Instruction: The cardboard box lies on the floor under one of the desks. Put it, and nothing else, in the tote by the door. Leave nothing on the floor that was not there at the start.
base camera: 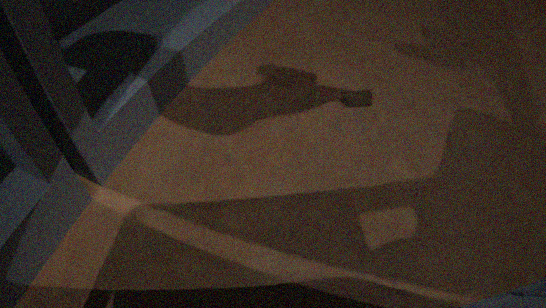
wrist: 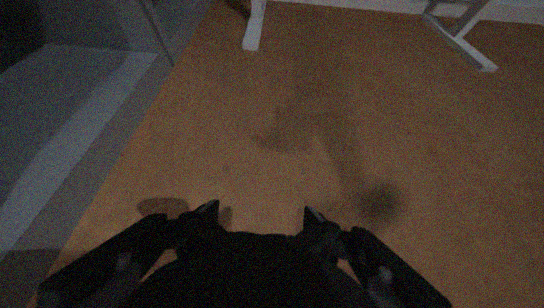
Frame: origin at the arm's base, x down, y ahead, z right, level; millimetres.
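Seen in the pictures: gripper, between the fingertips: [wrist: 261, 212].
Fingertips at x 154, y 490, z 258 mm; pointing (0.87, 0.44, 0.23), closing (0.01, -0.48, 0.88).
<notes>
A point is followed by its place in that frame.
My gripper [wrist: 261, 212] @(x 153, y 490, z 258 mm) is open in the wrist view, with its two dark fingers wide apart and orange-brown floor showing between the tips. No thing shows between the fingers. The cardboard box does not show in either view, and neither does the tote. The base camera view shows brown floor [base camera: 280, 165] @(x 396, y 411, z 26 mm) with the dark shadow of the arm across it; the gripper itself does not show there.
A pale desk leg [wrist: 254, 27] @(x 371, y 1428, z 623 mm) stands at the top of the wrist view, and another pale leg with a foot [wrist: 465, 45] @(x 371, y 880, z 1735 mm) at the top right. A grey wall [wrist: 70, 130] @(x 320, y 885, z -77 mm) [base camera: 112, 142] @(x 355, y 446, z -218 mm) runs along the left side. The pictures are dim and grainy.
</notes>
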